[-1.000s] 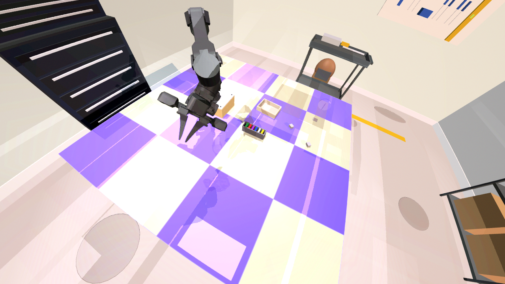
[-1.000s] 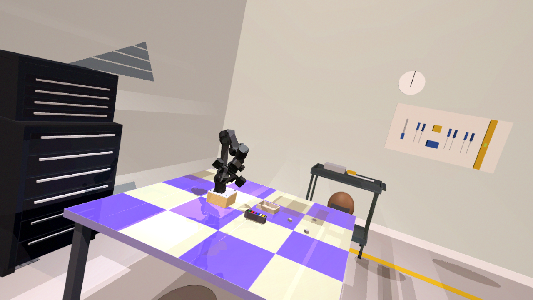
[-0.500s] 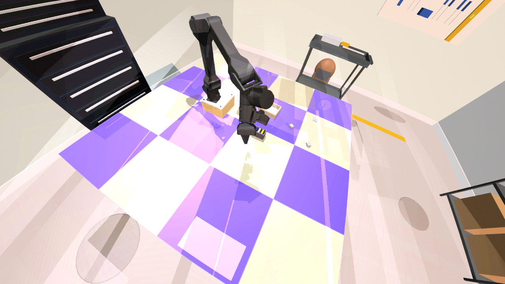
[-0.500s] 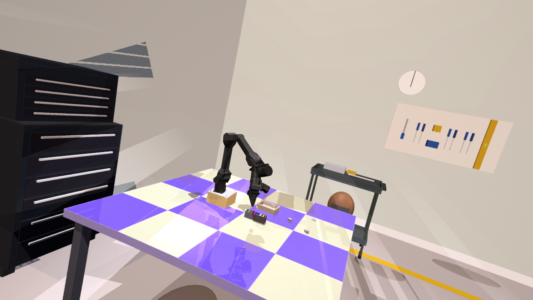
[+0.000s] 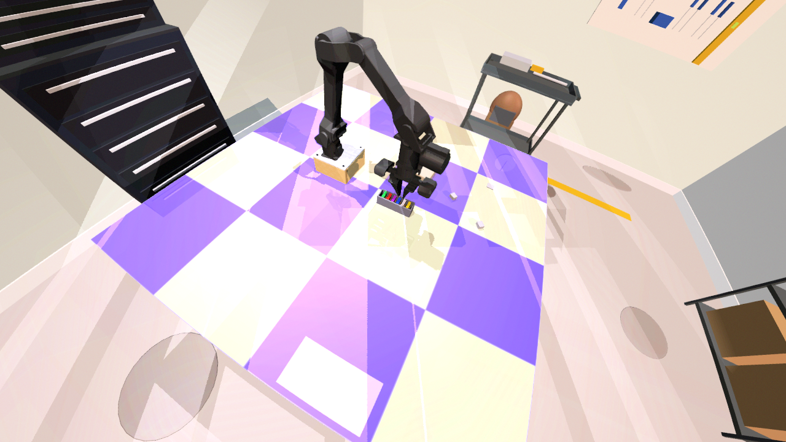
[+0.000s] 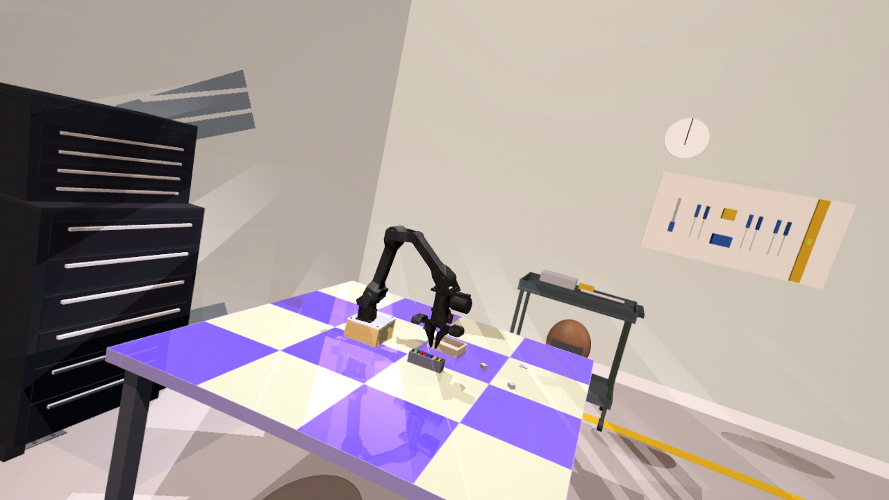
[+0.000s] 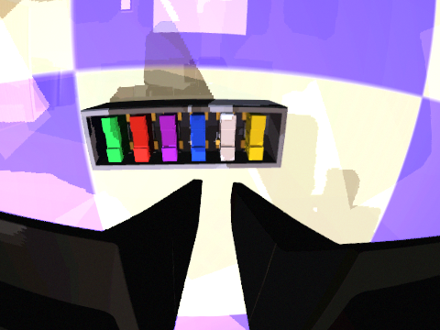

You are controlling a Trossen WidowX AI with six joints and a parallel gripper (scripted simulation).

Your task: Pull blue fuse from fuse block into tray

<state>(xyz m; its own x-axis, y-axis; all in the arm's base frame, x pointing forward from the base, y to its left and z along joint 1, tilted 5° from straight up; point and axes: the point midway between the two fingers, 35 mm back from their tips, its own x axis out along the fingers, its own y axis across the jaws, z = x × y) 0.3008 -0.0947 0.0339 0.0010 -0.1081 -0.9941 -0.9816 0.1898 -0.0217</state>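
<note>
Right now my gripper tip is 24 cm to the right of the wooden tray, 8 cm above it and 1 cm short of it.
</note>
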